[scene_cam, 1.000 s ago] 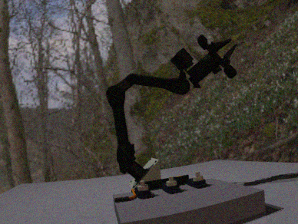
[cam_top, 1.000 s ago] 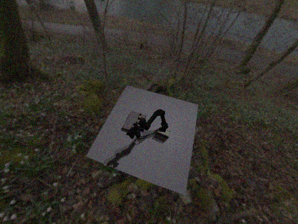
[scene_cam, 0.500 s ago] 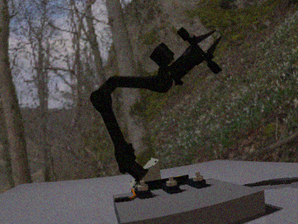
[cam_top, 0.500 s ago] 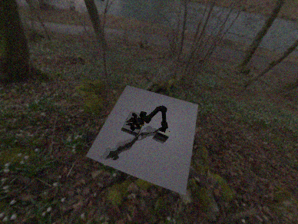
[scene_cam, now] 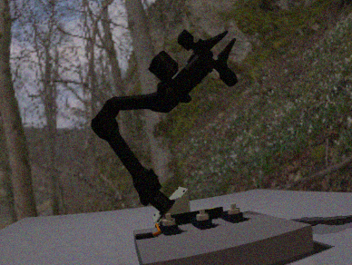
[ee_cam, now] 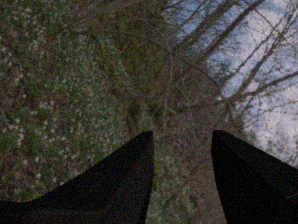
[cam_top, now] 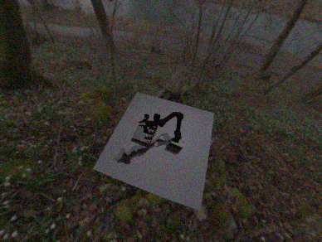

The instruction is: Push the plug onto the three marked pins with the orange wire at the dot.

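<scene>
Right now my gripper tip is 410 mm above the yellow band, 100 mm past it and 70 mm to the left of it. The rest, counted from my gripper tip: servo (440 mm below, 120 mm to the right, 50 mm behind); then grey holder (460 mm below, 130 mm to the right, 60 mm ahead).
</scene>
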